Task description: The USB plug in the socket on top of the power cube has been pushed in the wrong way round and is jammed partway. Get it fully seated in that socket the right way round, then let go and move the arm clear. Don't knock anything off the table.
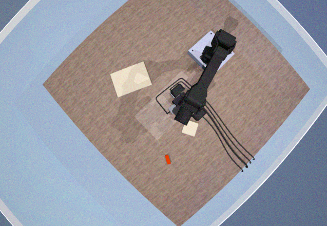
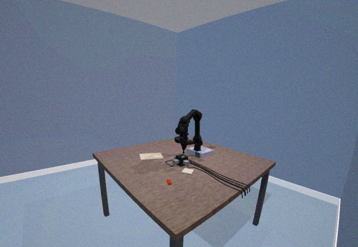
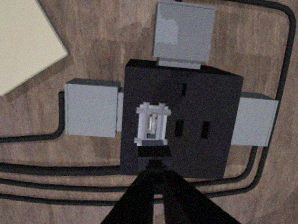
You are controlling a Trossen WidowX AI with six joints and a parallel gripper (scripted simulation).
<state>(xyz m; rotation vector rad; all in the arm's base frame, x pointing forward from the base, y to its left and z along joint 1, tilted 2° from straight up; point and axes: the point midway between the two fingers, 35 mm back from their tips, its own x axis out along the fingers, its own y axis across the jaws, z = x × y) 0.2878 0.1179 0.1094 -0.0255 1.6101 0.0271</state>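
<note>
Right now my gripper tip is 70 mm above the grey-framed USB socket. From my gripper tip the other things lie so: cream pad 130 mm to the left, 130 mm below, 60 mm ahead; cream sheet 320 mm to the right, 130 mm below, 130 mm ahead; orange block 280 mm ahead, 180 mm to the left, 130 mm below.
</note>
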